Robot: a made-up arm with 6 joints.
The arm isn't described. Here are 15 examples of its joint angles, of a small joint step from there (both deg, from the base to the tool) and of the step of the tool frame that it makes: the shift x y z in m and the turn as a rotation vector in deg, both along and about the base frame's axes.
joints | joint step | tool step
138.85 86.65 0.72 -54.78 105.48 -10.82 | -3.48 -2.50 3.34 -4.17 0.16 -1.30 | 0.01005 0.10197 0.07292 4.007 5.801 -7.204
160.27 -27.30 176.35 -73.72 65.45 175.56 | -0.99 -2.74 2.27 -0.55 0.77 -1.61 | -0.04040 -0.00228 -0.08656 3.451 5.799 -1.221
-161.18 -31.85 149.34 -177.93 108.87 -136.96 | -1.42 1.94 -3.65 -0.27 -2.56 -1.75 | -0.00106 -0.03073 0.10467 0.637 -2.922 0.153
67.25 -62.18 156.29 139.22 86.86 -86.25 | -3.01 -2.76 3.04 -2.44 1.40 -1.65 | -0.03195 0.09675 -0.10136 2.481 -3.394 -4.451
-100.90 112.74 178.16 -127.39 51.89 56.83 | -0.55 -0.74 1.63 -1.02 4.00 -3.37 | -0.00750 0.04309 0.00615 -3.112 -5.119 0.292
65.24 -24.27 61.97 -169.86 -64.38 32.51 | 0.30 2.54 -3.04 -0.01 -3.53 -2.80 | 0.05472 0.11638 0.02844 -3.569 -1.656 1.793
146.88 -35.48 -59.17 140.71 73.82 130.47 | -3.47 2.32 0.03 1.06 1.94 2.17 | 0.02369 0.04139 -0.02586 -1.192 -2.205 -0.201
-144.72 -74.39 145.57 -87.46 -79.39 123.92 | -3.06 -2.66 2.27 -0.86 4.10 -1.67 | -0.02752 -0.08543 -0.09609 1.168 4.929 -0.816
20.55 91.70 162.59 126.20 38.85 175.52 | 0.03 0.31 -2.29 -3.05 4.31 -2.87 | 0.03995 0.03268 -0.02773 -2.786 6.004 5.782
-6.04 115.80 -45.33 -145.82 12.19 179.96 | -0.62 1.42 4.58 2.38 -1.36 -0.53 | 0.02774 0.00316 -0.07974 1.498 -4.523 -0.626
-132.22 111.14 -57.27 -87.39 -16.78 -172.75 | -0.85 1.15 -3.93 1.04 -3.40 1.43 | 0.03946 0.01228 0.09575 1.571 -5.396 -3.850
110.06 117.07 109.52 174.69 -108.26 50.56 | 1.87 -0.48 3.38 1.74 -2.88 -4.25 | -0.04440 -0.05234 0.06678 7.572 -0.082 5.929
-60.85 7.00 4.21 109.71 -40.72 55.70 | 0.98 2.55 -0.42 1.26 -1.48 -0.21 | 0.03588 -0.02092 -0.06085 1.428 2.192 -0.274
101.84 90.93 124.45 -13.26 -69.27 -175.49 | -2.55 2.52 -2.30 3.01 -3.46 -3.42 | 0.07559 0.05469 -0.11783 -8.652 -1.970 -5.634
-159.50 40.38 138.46 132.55 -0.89 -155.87 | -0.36 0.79 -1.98 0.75 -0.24 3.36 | -0.06058 -0.02069 0.01228 0.269 -2.725 -4.417
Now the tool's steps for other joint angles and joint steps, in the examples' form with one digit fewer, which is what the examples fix.
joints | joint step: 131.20 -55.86 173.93 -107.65 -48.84 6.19 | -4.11 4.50 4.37 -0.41 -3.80 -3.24
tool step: -0.0896 -0.0079 0.0468 -2.16 0.51 -8.82
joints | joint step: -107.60 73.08 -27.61 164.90 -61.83 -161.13 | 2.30 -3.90 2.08 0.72 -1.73 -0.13
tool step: 0.0070 -0.1211 0.0748 -7.30 2.40 3.00
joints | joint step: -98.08 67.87 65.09 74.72 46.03 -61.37 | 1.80 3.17 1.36 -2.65 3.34 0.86
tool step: 0.0646 -0.0114 -0.0579 -0.04 -2.27 4.68
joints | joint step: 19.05 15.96 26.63 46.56 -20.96 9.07 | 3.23 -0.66 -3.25 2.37 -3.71 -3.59
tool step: -0.0165 0.0677 -0.0591 0.00 4.33 -0.25
